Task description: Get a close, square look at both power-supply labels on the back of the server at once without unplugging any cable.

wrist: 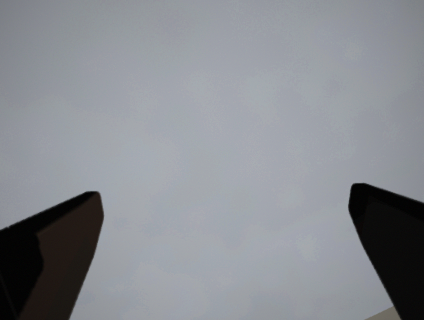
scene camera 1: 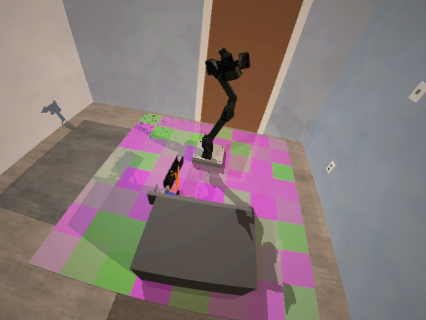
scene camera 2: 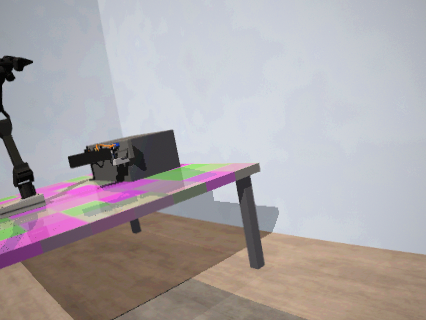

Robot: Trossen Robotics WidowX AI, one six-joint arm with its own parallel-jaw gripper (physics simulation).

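Pixels of known places: gripper, fingertip midpoint: [wrist: 227, 201] [scene camera 1: 228, 68] [scene camera 2: 29, 61]; arm's base, origin of the base link: [scene camera 1: 206, 155] [scene camera 2: 28, 196].
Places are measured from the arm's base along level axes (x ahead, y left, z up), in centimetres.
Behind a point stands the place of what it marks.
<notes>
The dark grey server [scene camera 1: 197, 240] @(x 63.4, y 7.6, z 15.8 cm) [scene camera 2: 156, 154] @(x 64.5, y -13.5, z 5.1 cm) lies on the magenta and green checkered table. Its back edge faces the arm's base. A black cable-management arm [scene camera 1: 170, 175] @(x 31.3, y -14.5, z 10.0 cm) [scene camera 2: 82, 159] @(x 24.7, y -14.9, z 11.7 cm) sticks out from one side of that back, with orange cables [scene camera 1: 177, 176] @(x 35.9, y -9.0, z 16.5 cm) [scene camera 2: 105, 146] @(x 40.0, y -8.0, z 14.7 cm) and a blue piece [scene camera 2: 117, 145] @(x 45.3, y -10.7, z 14.0 cm) at it. The power-supply labels cannot be made out in any view. My gripper [scene camera 1: 228, 64] @(x 14.9, y 5.1, z 62.9 cm) [wrist: 227, 201] @(x 14.9, y 5.1, z 62.9 cm) is open and empty, raised high above the base and well away from the server. In the wrist view a plain grey-blue wall shows between the fingers.
The table [scene camera 1: 292, 236] @(x 43.3, y 57.5, z -4.8 cm) [scene camera 2: 202, 188] @(x 51.6, y -64.1, z -6.8 cm) stands on dark legs [scene camera 2: 250, 220]. The arm's pale base [scene camera 1: 215, 159] @(x 1.6, y 6.5, z -0.3 cm) [scene camera 2: 25, 204] @(x -3.8, y -9.1, z -1.7 cm) is on it, behind the server. A pale cable [scene camera 2: 67, 188] runs over the table between base and server. A brown door [scene camera 1: 250, 30] and walls stand behind the arm.
</notes>
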